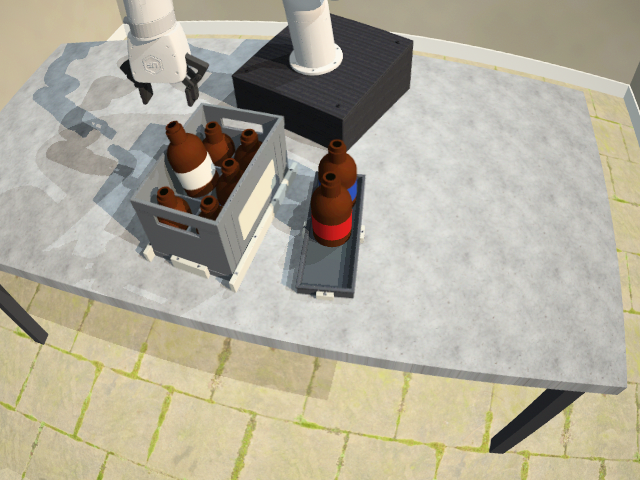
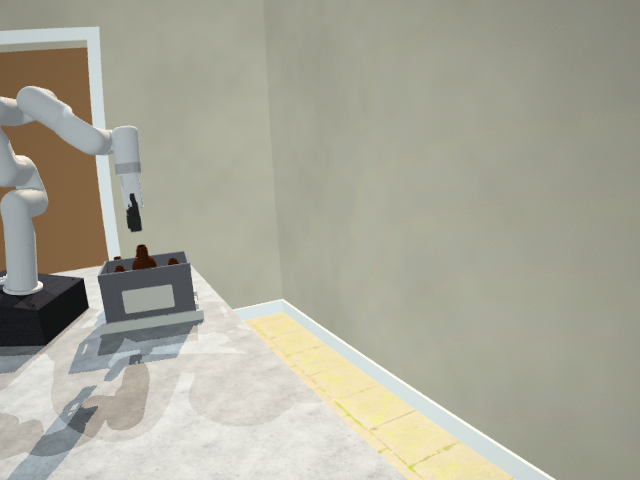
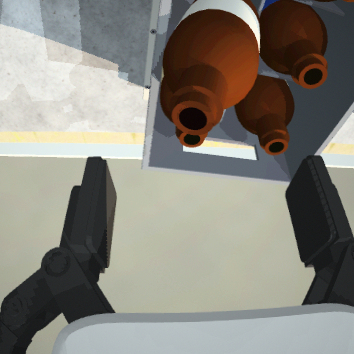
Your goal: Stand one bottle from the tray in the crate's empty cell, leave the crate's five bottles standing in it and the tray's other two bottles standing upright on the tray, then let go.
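Pixels of known places: gripper, fingertip midpoint: (image 1: pixel 170 100) (image 2: pixel 134 229) (image 3: pixel 204 174); arm's base, link origin: (image 1: pixel 316 58) (image 2: pixel 23 288).
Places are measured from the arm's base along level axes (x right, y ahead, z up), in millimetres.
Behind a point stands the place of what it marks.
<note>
The white-label brown bottle (image 1: pixel 193 167) {x 165, y 410, z 32 mm} (image 2: pixel 143 261) {x 217, y 374, z 65 mm} (image 3: pixel 212 60) {x 190, y 359, z 72 mm} stands upright in a cell of the grey crate (image 1: pixel 186 240) {x 159, y 525, z -33 mm} (image 2: pixel 180 289) {x 252, y 466, z -31 mm} (image 3: pixel 215 170) {x 178, y 514, z 41 mm}, taller than the several brown bottles around it. Of those, a back one (image 1: pixel 219 148) (image 3: pixel 267 105) and a front one (image 1: pixel 173 207) {x 190, y 480, z 1 mm} show; their bases are hidden by walls. A red-label bottle (image 1: pixel 331 209) {x -89, y 441, z -20 mm} and a blue-label bottle (image 1: pixel 338 165) {x -90, y 346, z -8 mm} stand upright on the dark tray (image 1: pixel 323 266) {x -78, y 491, z -125 mm}, whose front part is bare. My gripper (image 1: pixel 168 99) {x 200, y 365, z 158 mm} (image 2: pixel 135 230) {x 200, y 365, z 158 mm} (image 3: pixel 204 174) {x 200, y 365, z 158 mm} is open and empty, above and apart from the white-label bottle.
The black robot base (image 1: pixel 289 103) {x 42, y 132, z -41 mm} (image 2: pixel 56 310) {x 110, y 96, z -60 mm} stands behind the crate and tray. Pale strips (image 1: pixel 250 253) {x 57, y 491, z -106 mm} (image 2: pixel 149 322) {x 241, y 359, z -114 mm} lie along the crate's foot. The grey table's front edge (image 1: pixel 310 348) {x -77, y 652, z -139 mm} runs in front of the crate and tray. A wall (image 2: pixel 439 206) stands beyond the table.
</note>
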